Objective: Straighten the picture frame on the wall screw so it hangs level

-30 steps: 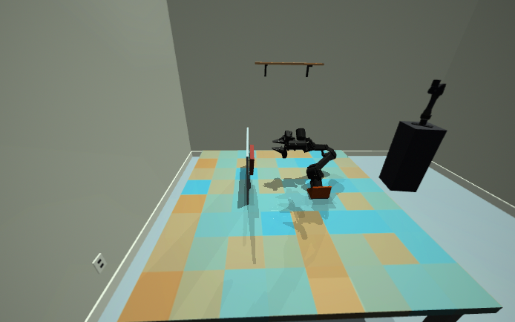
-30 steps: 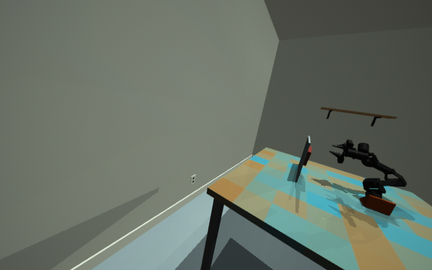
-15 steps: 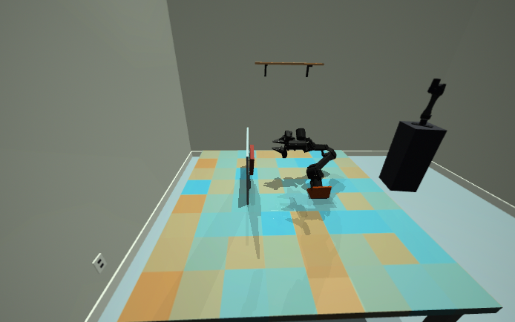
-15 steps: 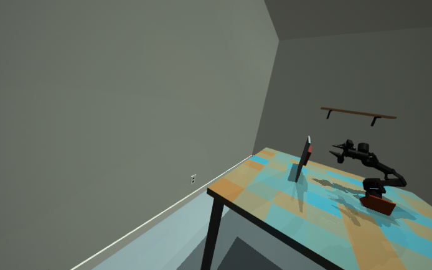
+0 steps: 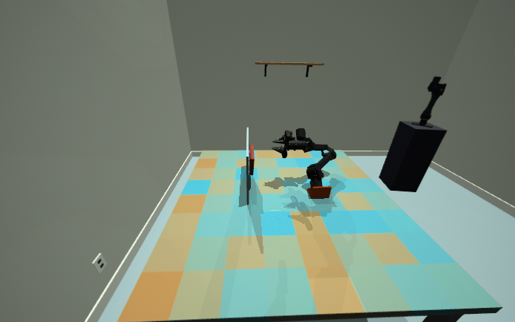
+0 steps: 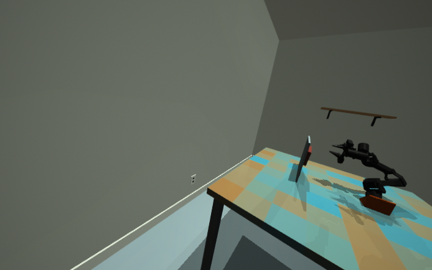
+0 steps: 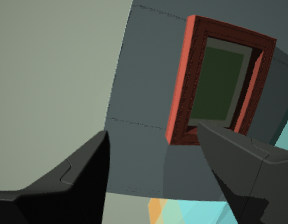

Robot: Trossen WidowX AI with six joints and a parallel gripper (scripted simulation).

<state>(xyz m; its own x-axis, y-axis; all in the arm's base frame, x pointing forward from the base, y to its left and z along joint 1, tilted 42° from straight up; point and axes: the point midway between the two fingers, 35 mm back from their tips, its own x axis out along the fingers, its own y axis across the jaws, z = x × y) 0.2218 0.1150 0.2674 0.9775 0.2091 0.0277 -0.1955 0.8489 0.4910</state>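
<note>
My gripper tip is now 140 mm short of the picture frame and 110 mm above it. From my gripper tip the other things lie so: wall panel 150 mm ahead, 120 mm below, 10 mm to the left.
</note>
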